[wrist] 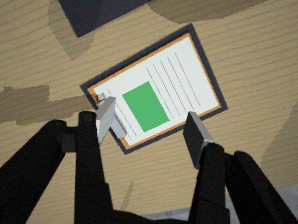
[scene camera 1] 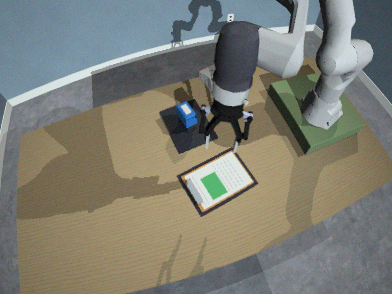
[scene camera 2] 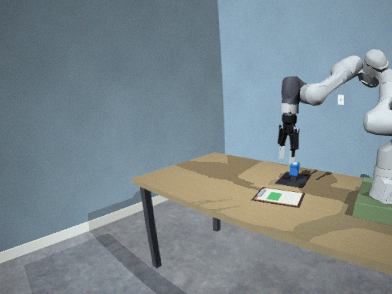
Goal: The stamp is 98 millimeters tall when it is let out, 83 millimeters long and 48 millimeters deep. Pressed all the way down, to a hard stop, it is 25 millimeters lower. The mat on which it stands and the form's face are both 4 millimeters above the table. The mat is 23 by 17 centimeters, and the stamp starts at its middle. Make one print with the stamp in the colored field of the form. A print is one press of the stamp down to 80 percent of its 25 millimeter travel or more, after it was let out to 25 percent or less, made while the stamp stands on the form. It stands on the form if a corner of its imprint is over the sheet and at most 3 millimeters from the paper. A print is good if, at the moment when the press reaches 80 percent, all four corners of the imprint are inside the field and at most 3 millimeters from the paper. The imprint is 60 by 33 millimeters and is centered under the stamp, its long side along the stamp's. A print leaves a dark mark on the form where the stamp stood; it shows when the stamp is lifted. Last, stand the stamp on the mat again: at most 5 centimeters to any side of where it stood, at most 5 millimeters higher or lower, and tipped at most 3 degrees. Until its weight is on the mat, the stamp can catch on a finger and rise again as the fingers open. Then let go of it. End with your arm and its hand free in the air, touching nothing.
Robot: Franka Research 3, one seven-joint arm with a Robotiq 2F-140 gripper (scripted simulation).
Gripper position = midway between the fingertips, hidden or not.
Observation:
In view: the gripper (scene camera 1: 220,147), a form (wrist: 155,88) and a mat (scene camera 1: 184,141).
The gripper also shows in the wrist view (wrist: 150,116).

